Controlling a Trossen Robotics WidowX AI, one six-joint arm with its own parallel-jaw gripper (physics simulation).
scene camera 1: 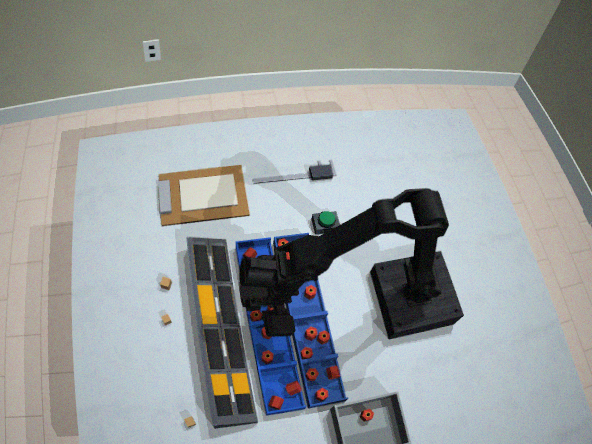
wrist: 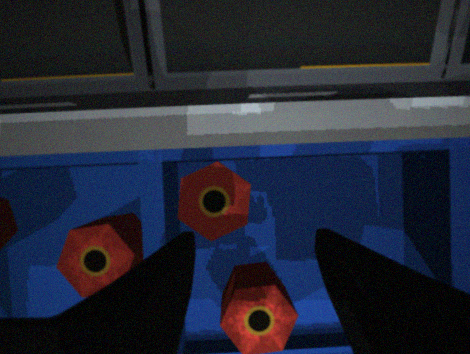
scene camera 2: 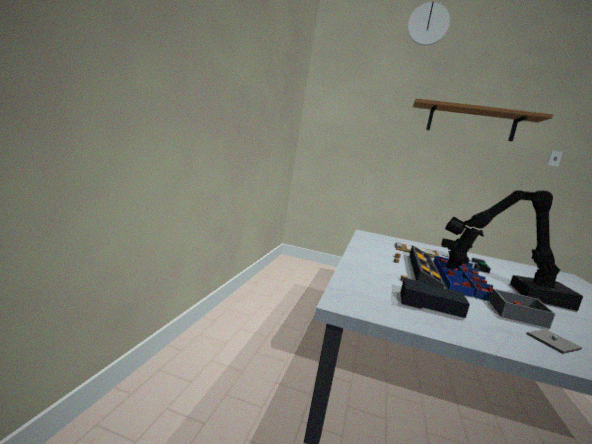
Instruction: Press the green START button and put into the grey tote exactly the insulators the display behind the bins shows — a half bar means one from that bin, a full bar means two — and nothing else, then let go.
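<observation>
My gripper [scene camera 1: 279, 322] [scene camera 2: 456, 263] [wrist: 255, 241] is partly open and empty, pointing down over the blue bin row beside the display. In the wrist view, one red hexagonal insulator [wrist: 214, 201] stands just beyond the left fingertip; another insulator [wrist: 259, 320] shows lower between the fingers, in the same compartment. The display [scene camera 1: 234, 419] has a full orange bar [scene camera 1: 206, 304] in its second left cell and half bars [scene camera 1: 220, 384] [scene camera 1: 240, 383] in both bottom cells. The grey tote [scene camera 1: 402, 420] [scene camera 2: 525, 316] holds a red insulator [scene camera 1: 367, 414] [scene camera 2: 517, 303]. The green START button [scene camera 1: 327, 219] stands behind the bins.
Black robot base [scene camera 1: 417, 295], clipboard [scene camera 1: 245, 200], dark caliper-like tool [scene camera 1: 321, 172] and small wooden cubes [scene camera 1: 165, 283] [scene camera 1: 166, 319] [scene camera 1: 189, 421] lie around the bins. A long black box [scene camera 2: 434, 299] and a flat plate with a knob [scene camera 2: 565, 345] are near the table edge.
</observation>
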